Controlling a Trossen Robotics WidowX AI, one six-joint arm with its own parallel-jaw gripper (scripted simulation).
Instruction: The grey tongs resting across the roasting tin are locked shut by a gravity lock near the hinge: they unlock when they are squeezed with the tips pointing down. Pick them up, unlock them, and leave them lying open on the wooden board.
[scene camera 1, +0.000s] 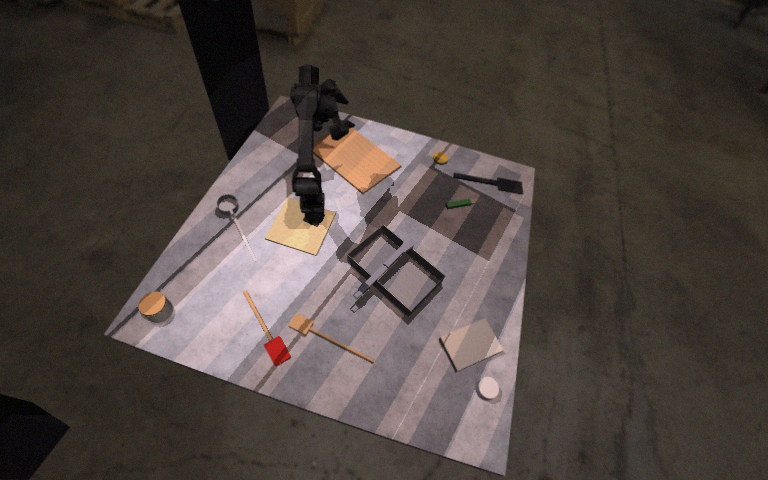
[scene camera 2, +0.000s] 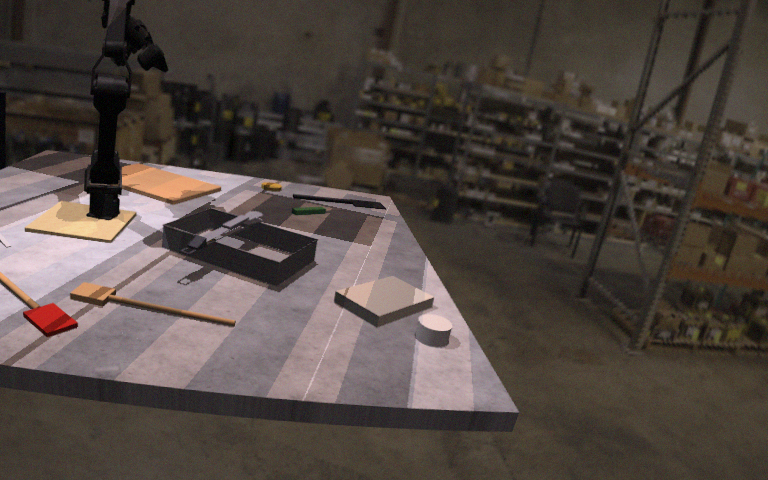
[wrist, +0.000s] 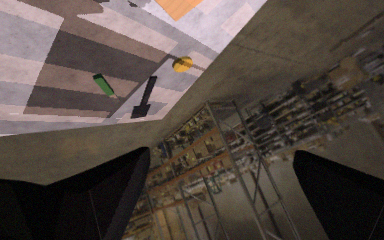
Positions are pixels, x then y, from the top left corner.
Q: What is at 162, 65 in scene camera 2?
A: The gripper.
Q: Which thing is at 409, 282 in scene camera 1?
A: A roasting tin.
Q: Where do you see a wooden board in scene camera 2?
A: At 167, 187
